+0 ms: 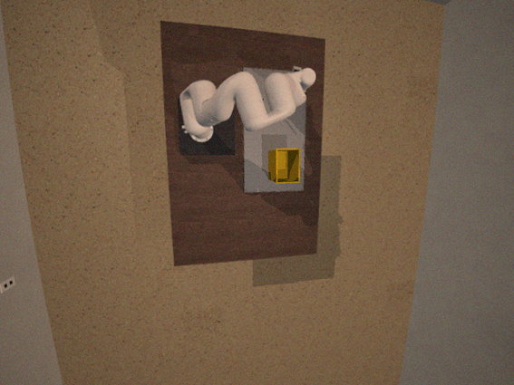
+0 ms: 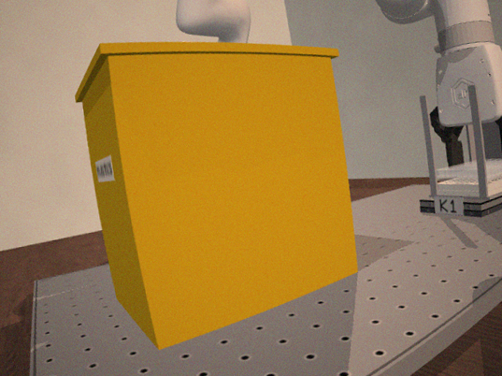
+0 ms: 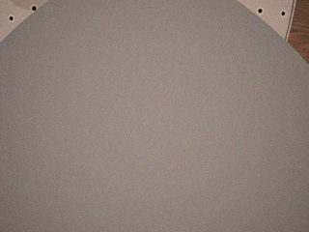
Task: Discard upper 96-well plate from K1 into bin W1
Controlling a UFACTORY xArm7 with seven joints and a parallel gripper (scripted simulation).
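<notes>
The black slot is 60 mm to the left of my hand, 30 mm above it and 10 mm ahead of it. Round my hand: 96-well plate: 10 mm below; then yellow plastics bin W1: 390 mm to the right, 40 mm behind, 30 mm above.
</notes>
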